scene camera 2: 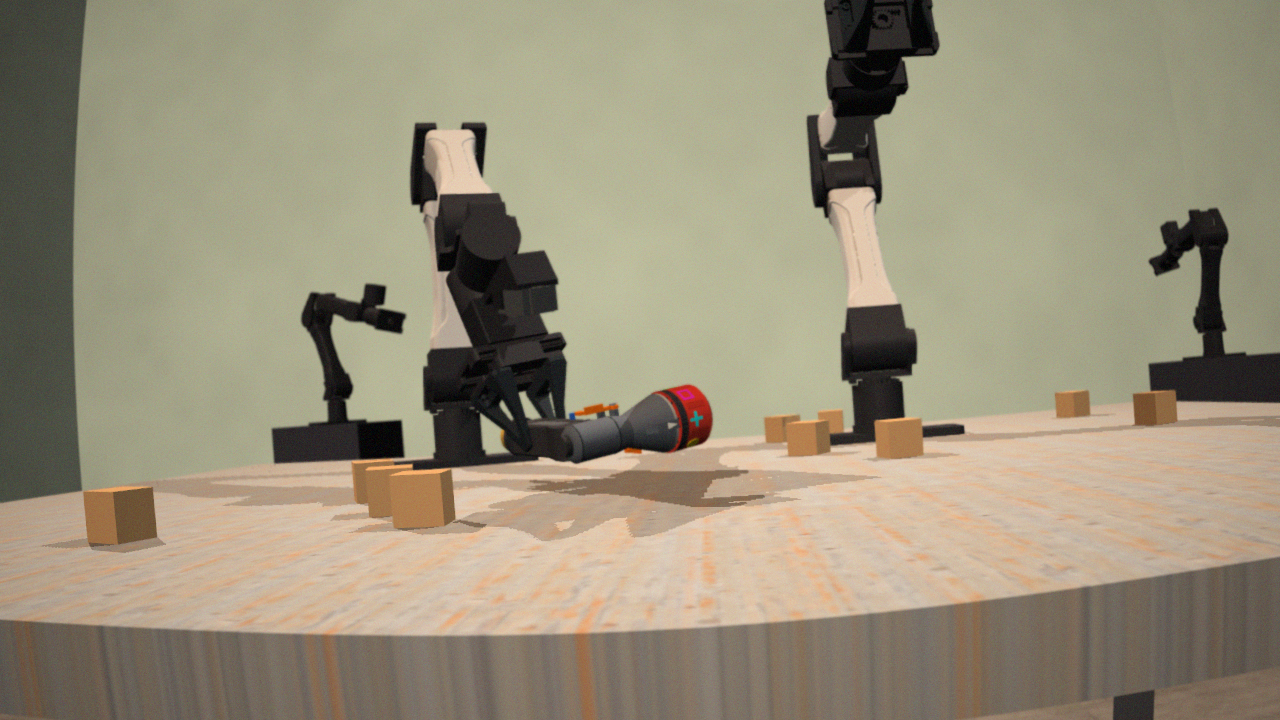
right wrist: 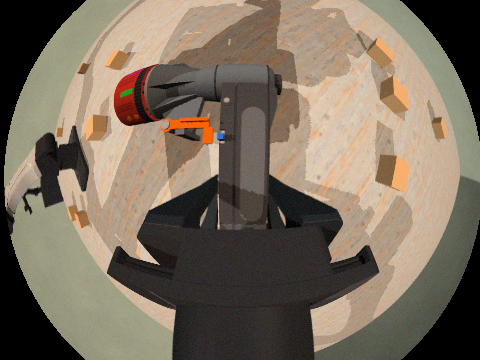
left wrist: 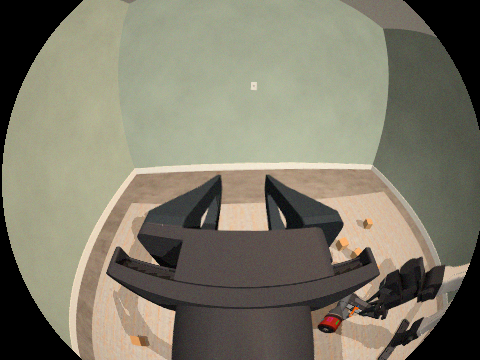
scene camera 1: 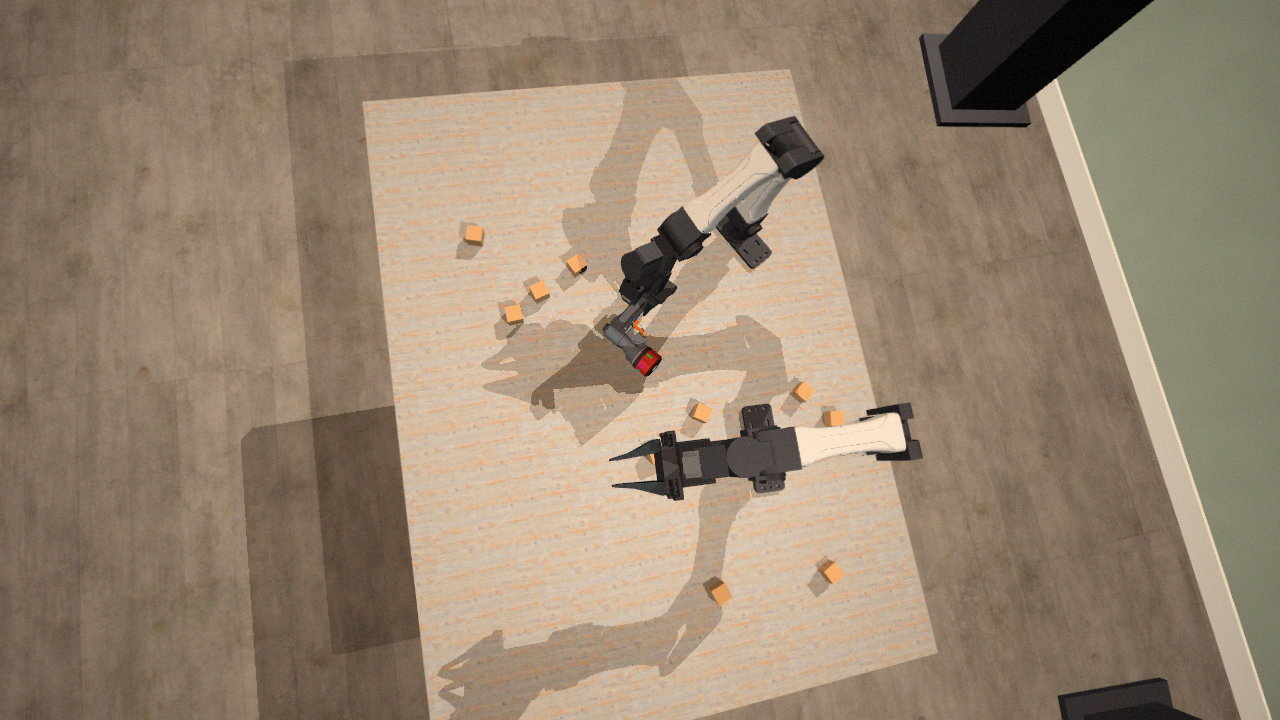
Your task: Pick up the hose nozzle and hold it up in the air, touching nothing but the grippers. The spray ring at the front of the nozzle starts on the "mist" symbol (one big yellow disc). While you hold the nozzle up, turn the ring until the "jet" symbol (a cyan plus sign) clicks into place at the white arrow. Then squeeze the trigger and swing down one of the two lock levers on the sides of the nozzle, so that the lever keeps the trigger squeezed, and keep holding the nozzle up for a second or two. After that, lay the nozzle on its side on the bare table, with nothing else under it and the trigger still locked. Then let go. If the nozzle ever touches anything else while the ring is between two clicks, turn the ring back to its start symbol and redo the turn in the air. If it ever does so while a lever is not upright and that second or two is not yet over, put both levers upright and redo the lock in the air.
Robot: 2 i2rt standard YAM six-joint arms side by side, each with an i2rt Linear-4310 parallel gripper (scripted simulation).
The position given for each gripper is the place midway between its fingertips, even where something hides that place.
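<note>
Grey hose nozzle (scene camera 1: 615, 331), (scene camera 2: 652, 424), (left wrist: 352, 299), (right wrist: 248, 93). Scene camera 2 further shows a cube (scene camera 2: 119, 515), a cube (scene camera 2: 358, 467), a cube (scene camera 2: 424, 498), a cube (scene camera 2: 804, 438), a cube (scene camera 2: 896, 438) and a cube (scene camera 2: 1156, 407). The left gripper (scene camera 1: 610, 473), (left wrist: 243, 181) and the right gripper (scene camera 2: 547, 445), (right wrist: 242, 180) are visible as well.
</note>
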